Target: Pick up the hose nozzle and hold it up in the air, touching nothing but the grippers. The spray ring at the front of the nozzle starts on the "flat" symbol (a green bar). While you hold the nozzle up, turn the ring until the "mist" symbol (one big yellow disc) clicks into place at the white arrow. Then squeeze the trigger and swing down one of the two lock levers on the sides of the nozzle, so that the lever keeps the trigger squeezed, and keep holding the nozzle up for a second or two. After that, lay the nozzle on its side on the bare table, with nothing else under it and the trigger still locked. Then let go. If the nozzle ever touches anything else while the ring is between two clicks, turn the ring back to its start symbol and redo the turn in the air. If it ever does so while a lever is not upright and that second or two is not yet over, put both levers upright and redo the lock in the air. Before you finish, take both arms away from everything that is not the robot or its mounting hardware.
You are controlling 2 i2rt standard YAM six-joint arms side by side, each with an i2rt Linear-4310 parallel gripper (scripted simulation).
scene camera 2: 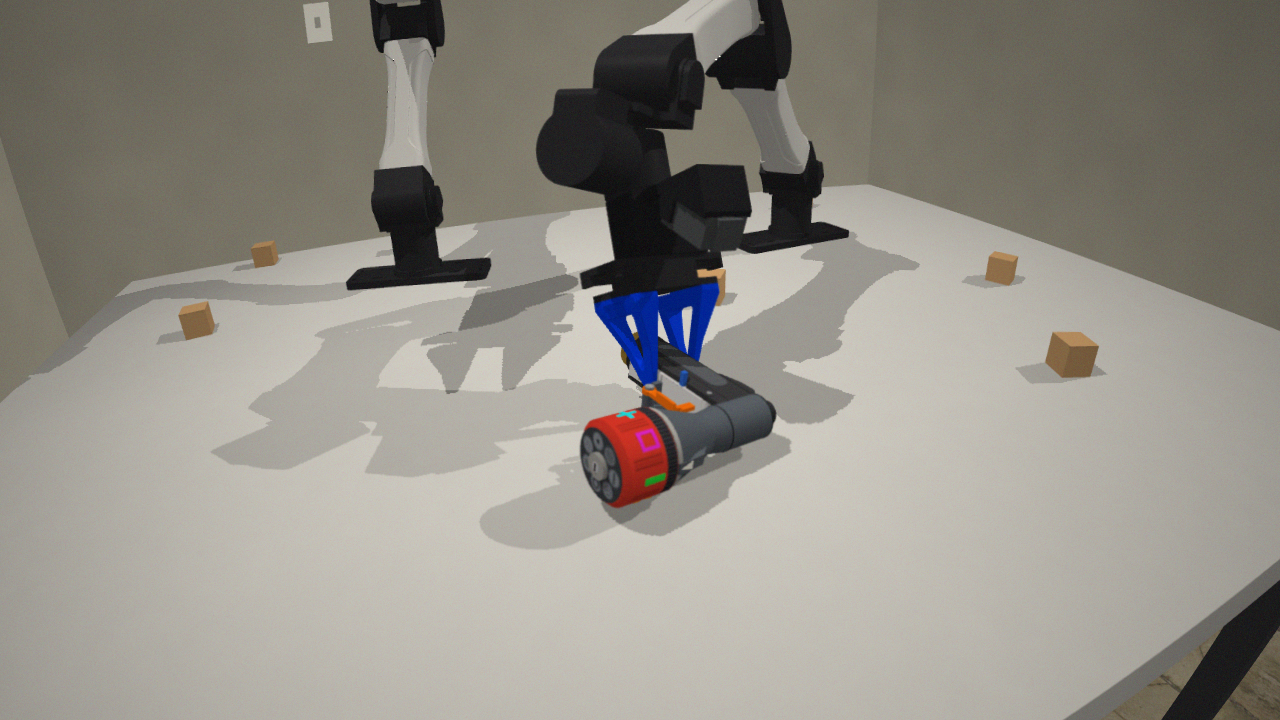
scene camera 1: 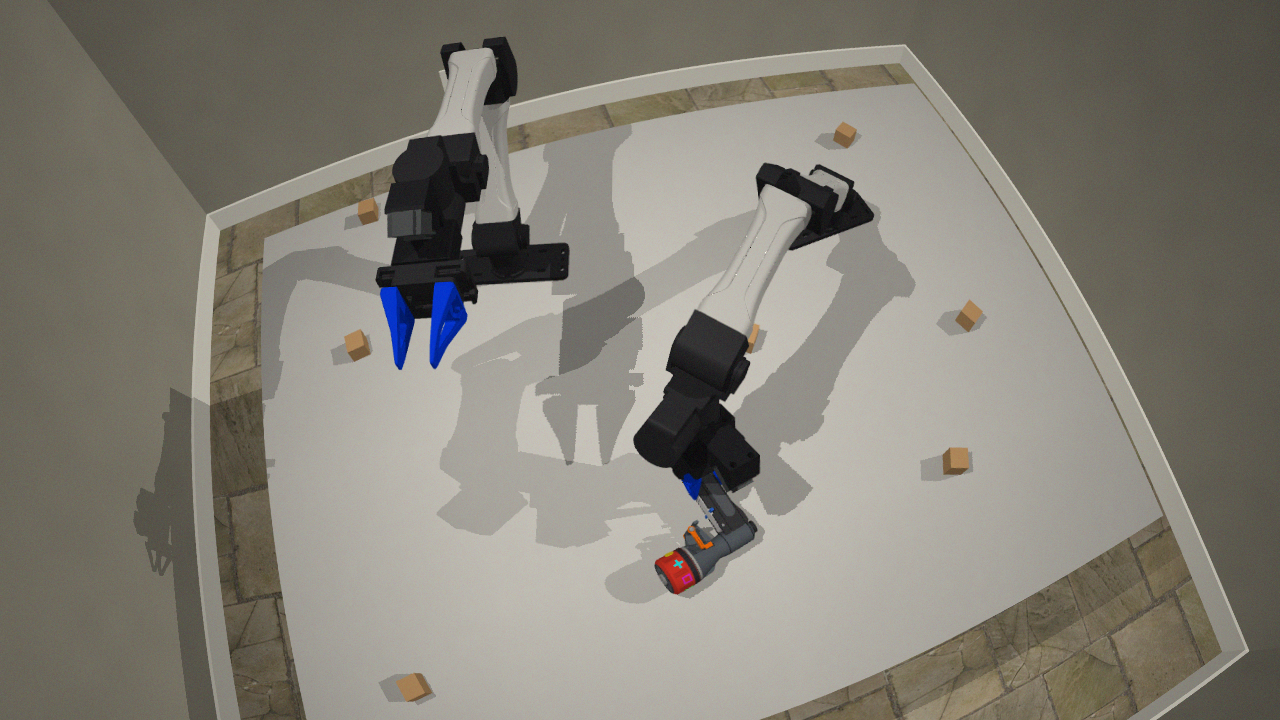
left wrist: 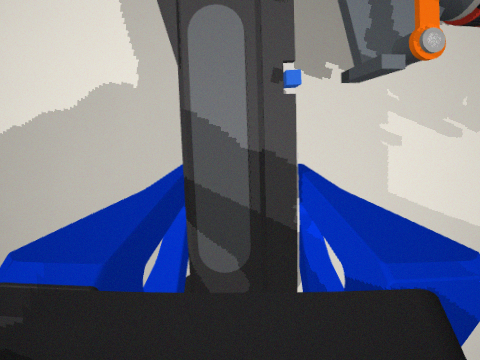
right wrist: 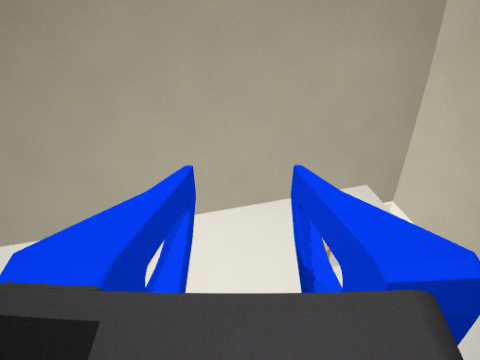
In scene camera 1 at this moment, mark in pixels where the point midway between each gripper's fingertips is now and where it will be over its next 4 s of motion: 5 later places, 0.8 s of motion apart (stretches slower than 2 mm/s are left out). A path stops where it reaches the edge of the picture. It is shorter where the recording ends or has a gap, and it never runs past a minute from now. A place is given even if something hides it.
The left gripper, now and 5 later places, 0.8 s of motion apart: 704, 491; 712, 468; 715, 451; 711, 448; 724, 418; 722, 408
The right gripper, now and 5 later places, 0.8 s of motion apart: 415, 366; 512, 413; 588, 385; 590, 387; 598, 384; 624, 386
